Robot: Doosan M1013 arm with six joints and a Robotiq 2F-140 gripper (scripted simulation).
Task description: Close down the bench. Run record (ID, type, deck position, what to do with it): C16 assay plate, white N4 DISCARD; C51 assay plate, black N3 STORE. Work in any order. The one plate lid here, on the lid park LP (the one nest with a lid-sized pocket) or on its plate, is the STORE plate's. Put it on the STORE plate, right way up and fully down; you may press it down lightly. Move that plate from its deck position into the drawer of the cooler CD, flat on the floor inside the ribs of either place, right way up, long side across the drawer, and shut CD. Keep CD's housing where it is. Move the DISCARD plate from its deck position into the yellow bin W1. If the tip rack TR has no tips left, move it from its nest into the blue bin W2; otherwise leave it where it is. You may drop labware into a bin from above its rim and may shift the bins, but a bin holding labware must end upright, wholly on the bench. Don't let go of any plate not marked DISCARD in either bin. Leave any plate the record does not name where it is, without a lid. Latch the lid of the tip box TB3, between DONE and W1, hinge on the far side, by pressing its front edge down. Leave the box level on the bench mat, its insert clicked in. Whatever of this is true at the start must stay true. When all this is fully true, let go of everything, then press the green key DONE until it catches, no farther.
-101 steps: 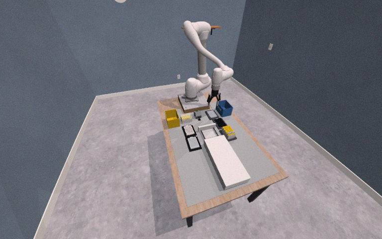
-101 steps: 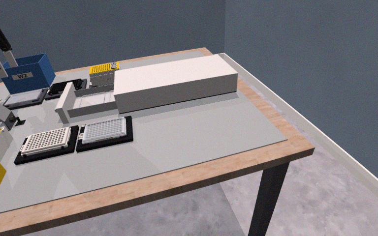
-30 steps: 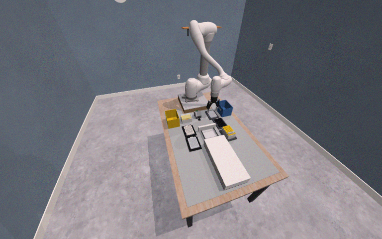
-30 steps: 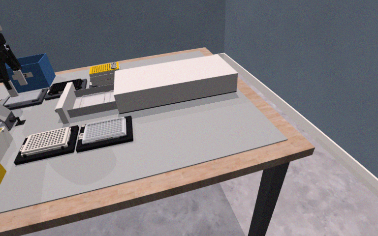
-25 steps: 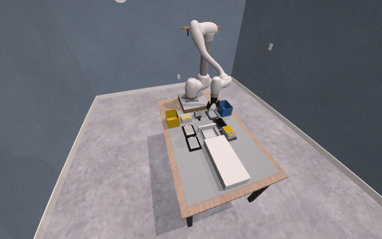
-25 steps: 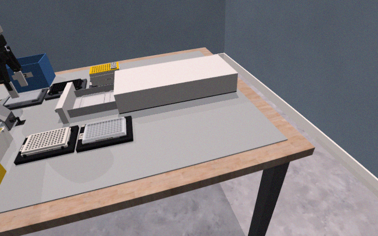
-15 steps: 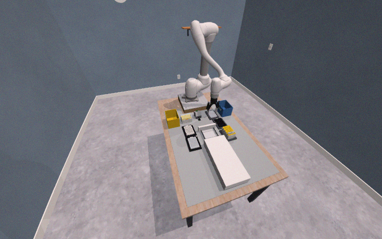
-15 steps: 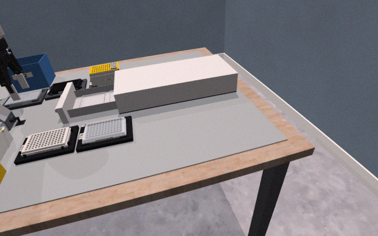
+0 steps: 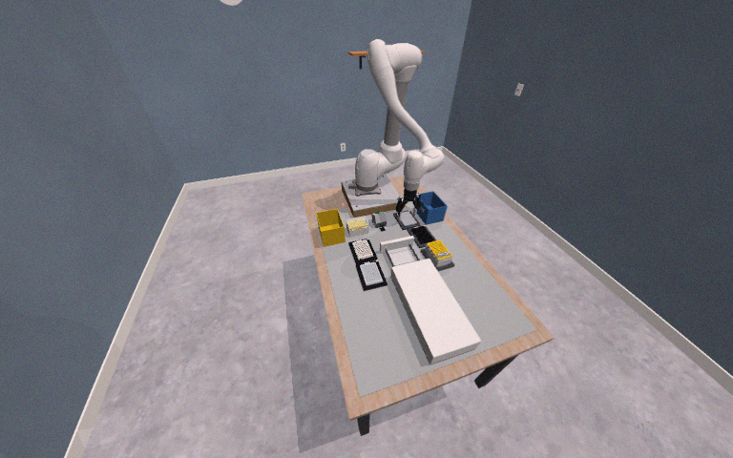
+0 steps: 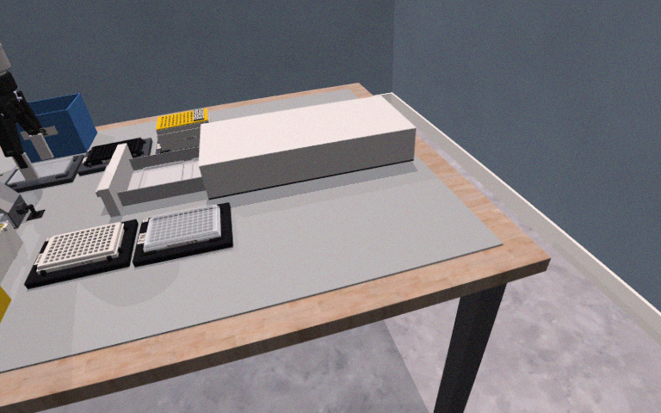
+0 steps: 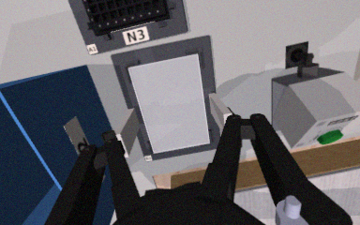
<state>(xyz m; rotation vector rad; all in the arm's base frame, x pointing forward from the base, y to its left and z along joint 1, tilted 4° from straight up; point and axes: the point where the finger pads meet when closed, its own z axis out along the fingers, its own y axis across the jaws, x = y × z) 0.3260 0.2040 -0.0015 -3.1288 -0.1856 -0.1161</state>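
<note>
The grey plate lid is 30 mm below my hand. Also, from my hand: blue bin W2: 160 mm to the left, 30 mm behind, 10 mm below; then black plate: 160 mm ahead, 50 mm to the left, 30 mm below; then green DONE key: 190 mm to the right, 30 mm behind, 20 mm above.
</note>
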